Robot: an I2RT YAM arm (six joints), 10 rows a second.
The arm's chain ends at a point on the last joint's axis. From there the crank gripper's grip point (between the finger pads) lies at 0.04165 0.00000 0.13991 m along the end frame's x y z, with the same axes.
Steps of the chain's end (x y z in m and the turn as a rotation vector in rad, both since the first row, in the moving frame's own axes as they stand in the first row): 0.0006 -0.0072 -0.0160 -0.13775 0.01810 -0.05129; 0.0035 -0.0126 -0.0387 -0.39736 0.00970 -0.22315; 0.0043 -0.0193 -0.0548 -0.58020 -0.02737 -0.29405; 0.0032 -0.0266 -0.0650 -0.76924 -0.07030 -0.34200; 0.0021 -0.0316 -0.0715 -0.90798 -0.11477 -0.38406; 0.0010 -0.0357 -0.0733 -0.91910 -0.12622 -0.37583; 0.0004 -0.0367 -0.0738 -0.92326 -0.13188 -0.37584
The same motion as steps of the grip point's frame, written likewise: 0.0036 0.0098 -0.0180 -0.13775 0.01810 -0.05129; 0.0099 0.0319 -0.0481 -0.39736 0.00970 -0.22315; 0.0105 0.0457 -0.0731 -0.58020 -0.02737 -0.29405; 0.0094 0.0587 -0.0966 -0.76924 -0.07030 -0.34200; 0.0079 0.0669 -0.1147 -0.90798 -0.11477 -0.38406; 0.0053 0.0646 -0.1176 -0.91910 -0.12622 -0.37583; 0.0042 0.0641 -0.1184 -0.92326 -0.13188 -0.37584
